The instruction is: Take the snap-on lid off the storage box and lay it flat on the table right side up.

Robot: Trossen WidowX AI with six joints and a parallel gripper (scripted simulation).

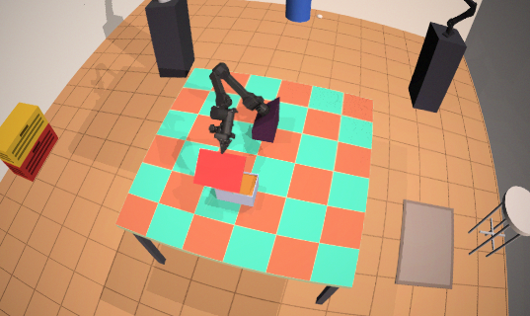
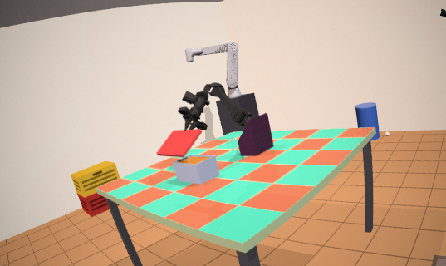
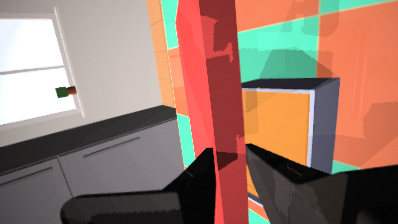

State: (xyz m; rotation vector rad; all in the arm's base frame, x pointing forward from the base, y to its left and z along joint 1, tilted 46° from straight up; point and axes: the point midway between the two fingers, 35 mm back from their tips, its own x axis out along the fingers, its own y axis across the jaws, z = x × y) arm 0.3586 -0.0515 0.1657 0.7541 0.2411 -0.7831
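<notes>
Right now the red lid is 70 mm ahead of my gripper tip, 10 mm to the right of it and 40 mm below it. From my gripper tip the other things lie so: grey storage box 70 mm ahead, 70 mm to the left, 180 mm below.
</notes>
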